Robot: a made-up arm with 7 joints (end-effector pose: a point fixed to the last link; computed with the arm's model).
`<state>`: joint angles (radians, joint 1 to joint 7).
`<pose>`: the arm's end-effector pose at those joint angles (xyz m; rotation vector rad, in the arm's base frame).
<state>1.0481 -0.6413 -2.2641 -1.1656 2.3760 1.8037 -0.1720</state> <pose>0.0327 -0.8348 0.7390 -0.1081 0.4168 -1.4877</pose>
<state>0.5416 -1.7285 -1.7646 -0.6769 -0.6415 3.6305 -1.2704</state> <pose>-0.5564 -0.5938 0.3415 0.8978 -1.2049 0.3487</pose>
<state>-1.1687 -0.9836 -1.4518 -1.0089 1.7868 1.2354 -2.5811</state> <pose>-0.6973 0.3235 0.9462 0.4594 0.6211 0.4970</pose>
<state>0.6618 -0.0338 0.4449 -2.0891 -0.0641 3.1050 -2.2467</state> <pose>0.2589 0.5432 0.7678 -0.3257 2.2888 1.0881</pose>
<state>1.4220 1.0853 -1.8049 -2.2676 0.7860 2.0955 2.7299</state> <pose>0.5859 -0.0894 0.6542 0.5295 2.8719 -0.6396</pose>
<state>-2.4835 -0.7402 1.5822 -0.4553 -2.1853 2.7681 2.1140</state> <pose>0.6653 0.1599 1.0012 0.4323 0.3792 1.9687</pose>
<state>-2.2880 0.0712 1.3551 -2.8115 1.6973 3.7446 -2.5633</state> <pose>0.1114 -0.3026 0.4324 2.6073 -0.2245 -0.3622</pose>
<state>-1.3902 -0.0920 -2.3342 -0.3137 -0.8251 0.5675 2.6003</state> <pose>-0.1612 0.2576 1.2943 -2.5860 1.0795 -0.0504</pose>
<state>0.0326 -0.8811 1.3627 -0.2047 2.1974 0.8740 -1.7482</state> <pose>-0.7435 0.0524 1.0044 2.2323 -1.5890 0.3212</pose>
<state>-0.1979 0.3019 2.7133 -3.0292 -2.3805 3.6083 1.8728</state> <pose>-0.1875 0.0450 0.4423 -0.0583 -2.8240 0.4945</pose>
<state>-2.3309 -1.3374 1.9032 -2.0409 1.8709 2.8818 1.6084</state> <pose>0.5537 -0.2483 0.4062 -0.0569 2.4830 -1.1054</pose>
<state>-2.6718 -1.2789 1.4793 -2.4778 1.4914 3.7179 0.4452</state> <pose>0.2374 -0.3512 0.6033 0.2666 -1.2819 1.4549</pose>
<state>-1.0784 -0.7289 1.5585 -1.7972 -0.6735 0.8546 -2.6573</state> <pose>0.5014 0.4266 0.6853 -0.7023 -2.0510 2.1377</pose>
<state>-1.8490 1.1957 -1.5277 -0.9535 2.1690 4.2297 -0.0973</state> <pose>-0.4993 -0.4514 0.7036 -0.8137 -0.4593 0.5077</pose>
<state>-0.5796 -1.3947 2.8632 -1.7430 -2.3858 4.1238 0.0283</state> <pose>-0.3007 0.3038 0.0478 1.9012 -1.7897 0.9924</pose>
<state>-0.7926 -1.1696 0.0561 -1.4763 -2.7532 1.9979 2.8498</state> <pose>-0.0806 0.1593 1.2336 -1.0717 -0.0217 2.2419</pose>
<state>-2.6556 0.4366 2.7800 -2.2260 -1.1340 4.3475 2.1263</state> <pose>0.3282 0.0295 0.8350 -1.1664 -0.1089 -0.7910</pose>
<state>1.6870 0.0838 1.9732 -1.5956 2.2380 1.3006 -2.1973</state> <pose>-0.5789 -0.3159 0.9274 0.9489 0.0916 1.4715</pose>
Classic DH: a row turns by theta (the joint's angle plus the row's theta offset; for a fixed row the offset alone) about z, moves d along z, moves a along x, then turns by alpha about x. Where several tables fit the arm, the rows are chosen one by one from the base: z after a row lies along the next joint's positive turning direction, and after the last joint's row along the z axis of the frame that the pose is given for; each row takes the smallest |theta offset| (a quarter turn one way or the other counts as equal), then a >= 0, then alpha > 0; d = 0 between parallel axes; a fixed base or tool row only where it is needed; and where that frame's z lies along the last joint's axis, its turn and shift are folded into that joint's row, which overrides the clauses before.
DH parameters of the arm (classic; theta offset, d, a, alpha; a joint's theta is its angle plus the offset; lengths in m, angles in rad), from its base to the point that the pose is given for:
joint 1: 0 0.449 0 -1.5708
joint 2: 0 0 0 1.5708
joint 3: 0 0.351 0.093 1.5708
joint 4: 0 0 -0.101 -1.5708
joint 5: 0 0.471 0 1.5708
joint 6: 0 0 0.112 1.5708
joint 7: 0 0 0 0

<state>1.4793 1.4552 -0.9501 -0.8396 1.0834 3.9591 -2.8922</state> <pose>0.3412 0.6930 0.4176 -0.2592 1.1320 0.9211</pose>
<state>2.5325 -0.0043 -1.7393 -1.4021 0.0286 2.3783 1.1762</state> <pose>0.4270 0.4266 1.0709 -2.1921 0.4391 -0.6234</pose>
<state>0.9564 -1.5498 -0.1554 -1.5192 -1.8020 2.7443 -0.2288</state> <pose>-0.2596 -0.3575 1.0694 0.6349 -0.1964 1.9984</pose>
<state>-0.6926 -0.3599 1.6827 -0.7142 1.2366 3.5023 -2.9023</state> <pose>0.0218 0.3492 1.1895 0.1456 0.7186 2.1507</pose>
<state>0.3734 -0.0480 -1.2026 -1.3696 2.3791 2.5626 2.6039</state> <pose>0.3408 -0.5006 0.9459 0.8727 0.5163 1.2077</pose>
